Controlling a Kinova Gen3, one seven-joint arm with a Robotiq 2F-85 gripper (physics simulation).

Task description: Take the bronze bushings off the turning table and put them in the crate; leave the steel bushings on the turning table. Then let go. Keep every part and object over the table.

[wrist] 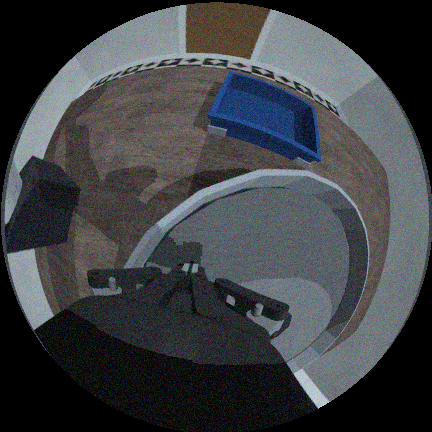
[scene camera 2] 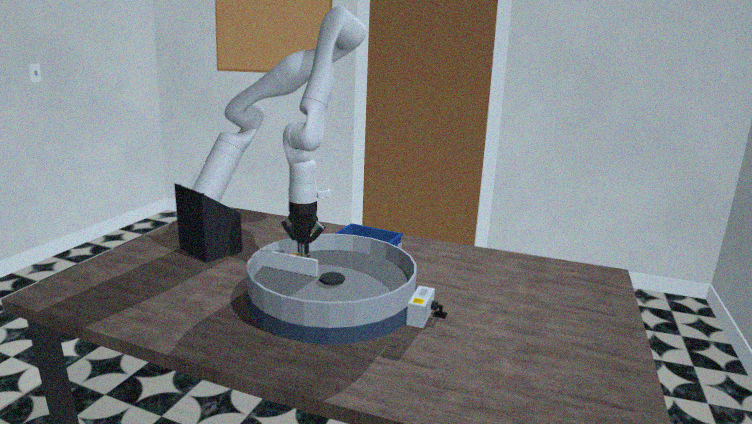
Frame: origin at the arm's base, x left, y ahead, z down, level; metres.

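Where they show: gripper, fingertip midpoint: point(wrist: 190, 269) point(scene camera 2: 303, 255); arm's base at its link origin: point(scene camera 2: 205, 196).
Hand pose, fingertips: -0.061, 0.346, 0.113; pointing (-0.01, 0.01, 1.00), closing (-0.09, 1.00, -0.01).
Note:
Each offset is from my fingertips to the top centre of the thing, as dx, dy, dz. "spot": to the spot under its first point. Level surfaces: height alone.
The round turning table point(scene camera 2: 330, 310) point(wrist: 229, 181) has a grey walled rim, a black hub {-0.100, +0.121, +0.002} point(scene camera 2: 331, 278) and a white divider {spot: -0.095, +0.012, -0.017} point(scene camera 2: 293, 263). My gripper point(scene camera 2: 302, 249) point(wrist: 190, 269) is shut with nothing between the fingers. It reaches down into the back left sector, just behind the divider. A small orange patch, a bronze bushing {-0.039, -0.010, -0.015} point(scene camera 2: 293, 251), shows beside the fingertips in the scene view. In the wrist view the gripper body hides what lies under it. The blue crate {+0.251, +0.109, +0.013} point(scene camera 2: 372, 233) point(wrist: 261, 111) stands empty behind the turning table.
The arm's dark base block point(scene camera 2: 207, 225) point(wrist: 40, 209) stands at the back left of the wooden table {dz +0.063} point(scene camera 2: 527, 319). A white control box {-0.118, +0.353, +0.005} point(scene camera 2: 420, 305) sits against the turning table's right side. The floor is tiled beyond the table edges.

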